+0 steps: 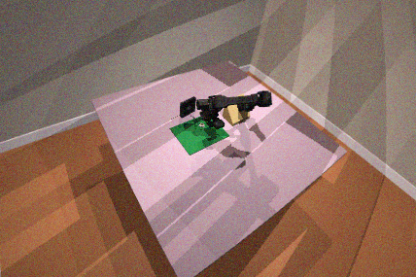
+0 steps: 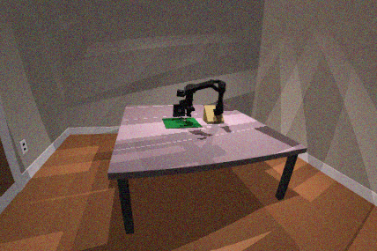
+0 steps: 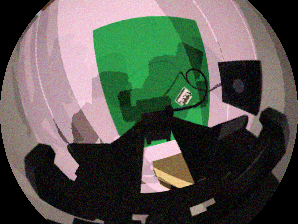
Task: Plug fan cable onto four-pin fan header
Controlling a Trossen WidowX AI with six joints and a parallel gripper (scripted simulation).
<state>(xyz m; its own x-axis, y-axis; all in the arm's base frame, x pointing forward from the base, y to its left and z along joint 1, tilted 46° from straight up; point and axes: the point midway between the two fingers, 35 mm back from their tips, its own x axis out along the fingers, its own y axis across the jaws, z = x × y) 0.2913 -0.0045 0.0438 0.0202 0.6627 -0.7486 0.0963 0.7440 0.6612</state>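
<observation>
Right now my gripper tip is 80 mm to the left of the four-pin header and 80 mm above it. From my gripper tip the other things lie so: dark plug: 10 mm behind; green board: 40 mm ahead, 40 mm to the right, 90 mm below; black fan: 10 mm ahead, 220 mm to the right, 20 mm below.
</observation>
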